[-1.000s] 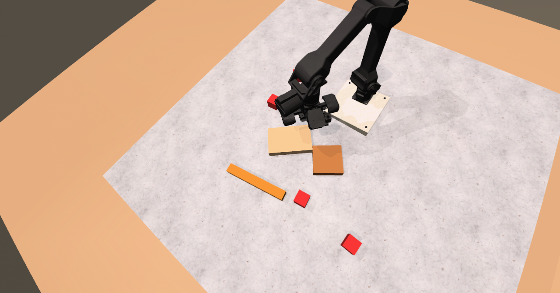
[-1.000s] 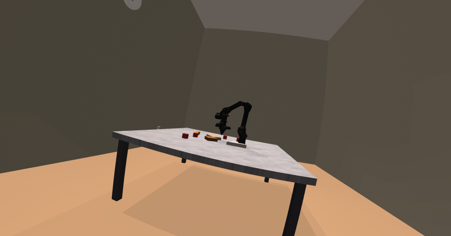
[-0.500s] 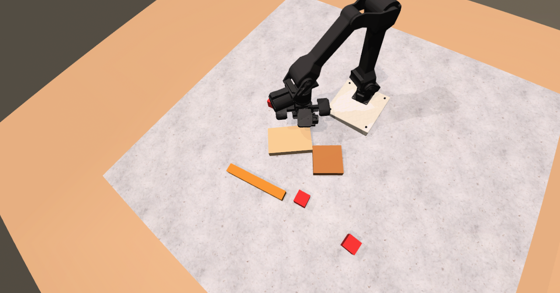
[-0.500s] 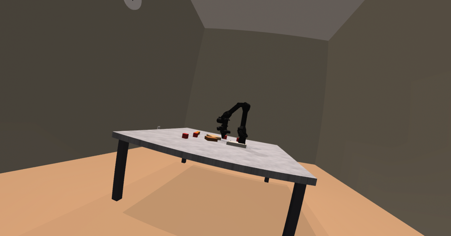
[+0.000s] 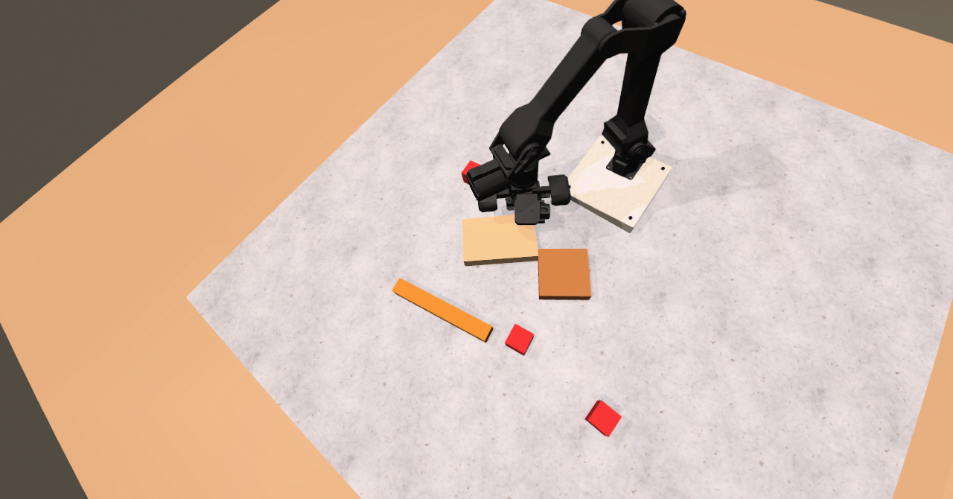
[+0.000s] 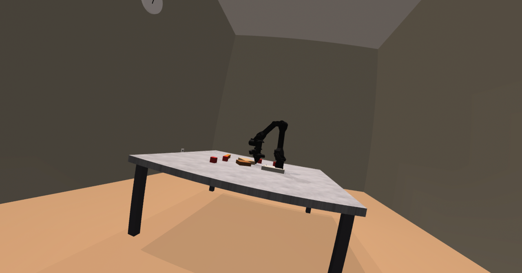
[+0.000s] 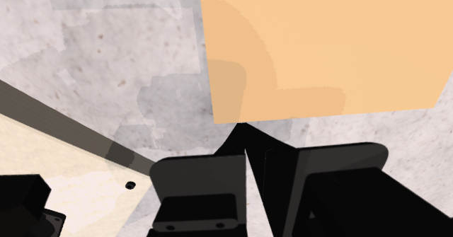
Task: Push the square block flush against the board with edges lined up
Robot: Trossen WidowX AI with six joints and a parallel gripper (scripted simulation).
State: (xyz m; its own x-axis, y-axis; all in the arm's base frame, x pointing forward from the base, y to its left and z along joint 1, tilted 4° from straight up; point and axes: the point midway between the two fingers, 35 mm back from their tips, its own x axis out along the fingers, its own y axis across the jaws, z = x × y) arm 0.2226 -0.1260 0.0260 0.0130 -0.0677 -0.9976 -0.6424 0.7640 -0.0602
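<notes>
Right now the pale tan board is 90 mm ahead of my gripper tip and 10 mm above it. Round my gripper tip: orange square block: 150 mm to the left, 80 mm ahead, 10 mm above; orange bar: 280 mm ahead, 10 mm to the right, 10 mm above.
</notes>
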